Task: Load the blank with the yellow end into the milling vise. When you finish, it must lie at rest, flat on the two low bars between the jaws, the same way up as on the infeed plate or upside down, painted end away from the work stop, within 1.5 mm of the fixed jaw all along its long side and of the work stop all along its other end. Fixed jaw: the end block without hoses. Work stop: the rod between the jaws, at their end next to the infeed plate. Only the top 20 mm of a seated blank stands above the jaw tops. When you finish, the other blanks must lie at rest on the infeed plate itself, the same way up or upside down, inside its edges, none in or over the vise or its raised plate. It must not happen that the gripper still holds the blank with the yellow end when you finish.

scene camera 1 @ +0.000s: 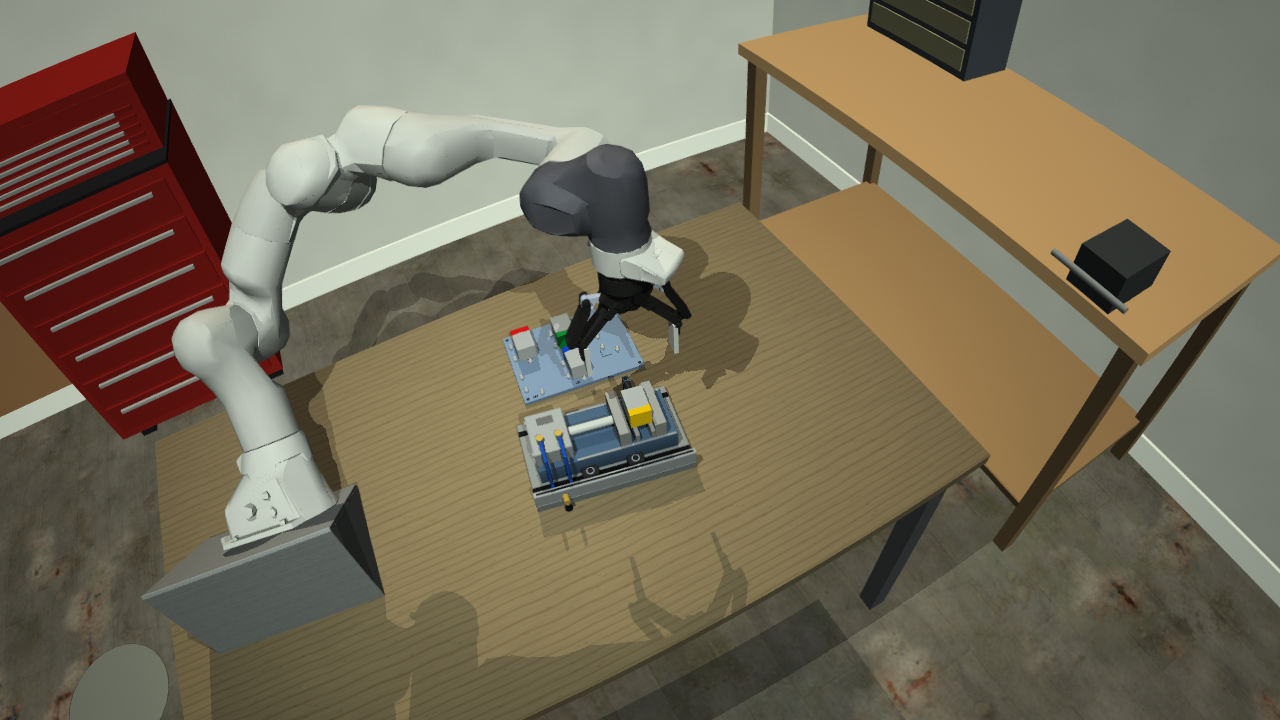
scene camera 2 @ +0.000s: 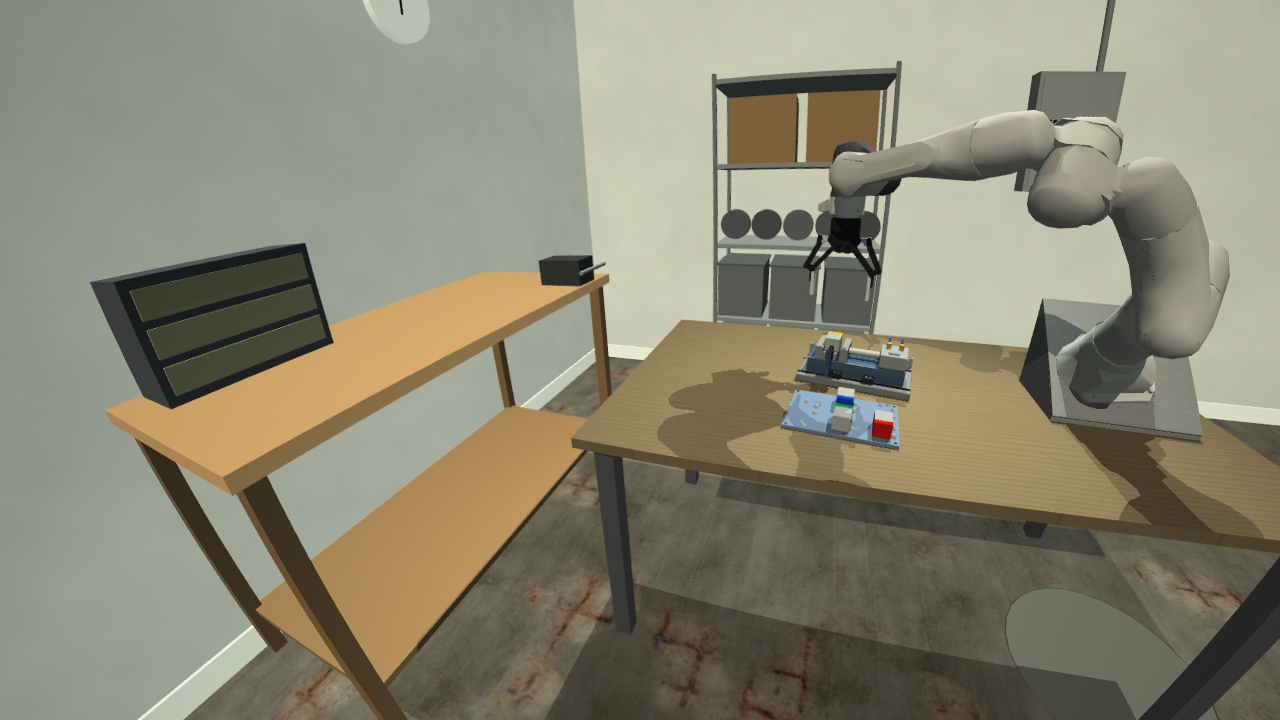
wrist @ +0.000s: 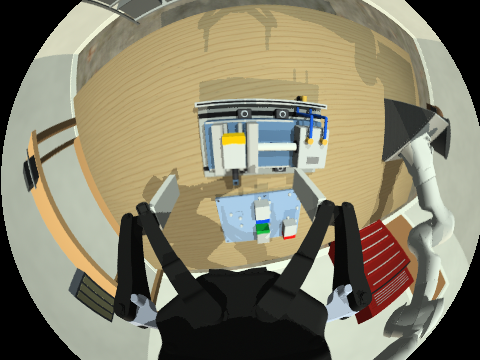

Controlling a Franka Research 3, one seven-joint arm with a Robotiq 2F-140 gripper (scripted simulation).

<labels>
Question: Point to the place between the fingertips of the gripper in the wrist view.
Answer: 235, 181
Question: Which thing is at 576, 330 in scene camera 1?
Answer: The gripper.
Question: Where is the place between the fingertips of the gripper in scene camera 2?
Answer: At 838, 296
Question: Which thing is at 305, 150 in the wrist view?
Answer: A hosed end block.
</labels>
